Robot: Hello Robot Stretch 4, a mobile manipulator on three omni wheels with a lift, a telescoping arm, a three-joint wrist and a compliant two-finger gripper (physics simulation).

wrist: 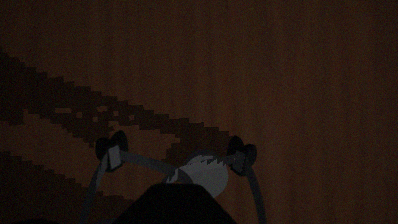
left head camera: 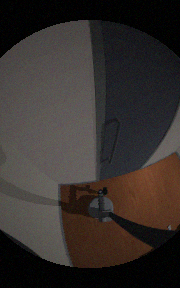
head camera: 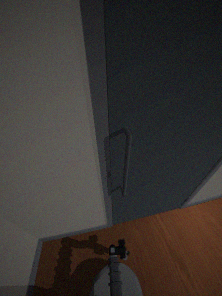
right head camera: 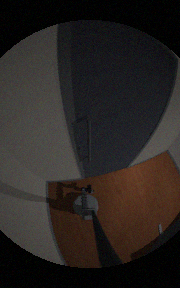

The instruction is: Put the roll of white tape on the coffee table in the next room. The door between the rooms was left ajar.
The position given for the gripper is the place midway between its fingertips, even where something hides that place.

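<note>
The wrist view takes in the gripper [wrist: 178, 145] and a roll of white tape [wrist: 214, 180], while the head camera shows a dark blue-grey door [head camera: 156, 65].
</note>
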